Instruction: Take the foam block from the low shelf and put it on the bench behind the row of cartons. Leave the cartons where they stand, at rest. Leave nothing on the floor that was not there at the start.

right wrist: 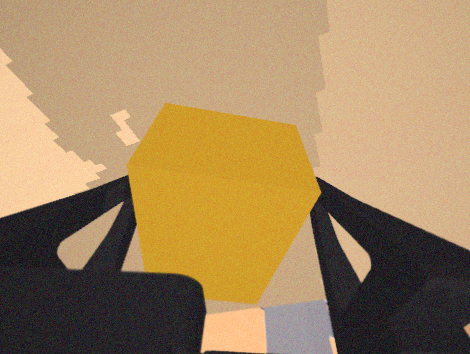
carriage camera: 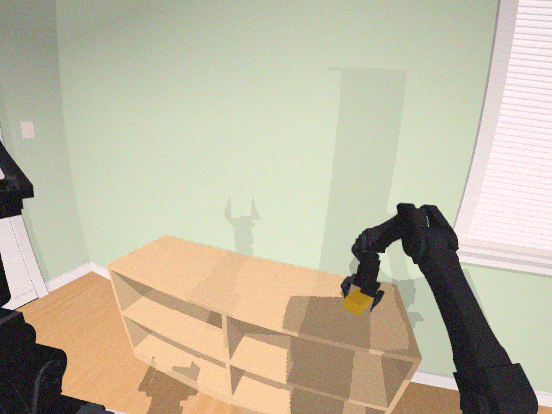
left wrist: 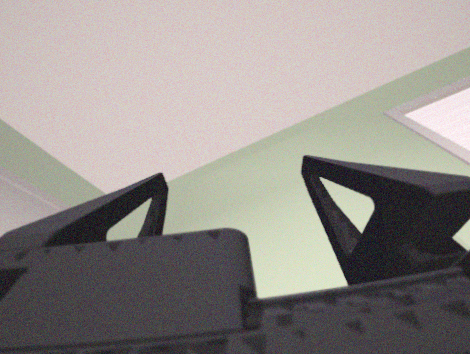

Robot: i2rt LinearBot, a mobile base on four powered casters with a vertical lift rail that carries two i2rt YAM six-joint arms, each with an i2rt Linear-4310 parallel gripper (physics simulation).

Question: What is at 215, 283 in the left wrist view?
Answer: My left gripper.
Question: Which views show my right gripper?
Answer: The right wrist view and the carriage camera view only.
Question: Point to a window with white blinds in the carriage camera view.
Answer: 496, 223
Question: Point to a yellow foam block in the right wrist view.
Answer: At 219, 197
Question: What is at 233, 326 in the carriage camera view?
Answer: A low wooden shelf unit.
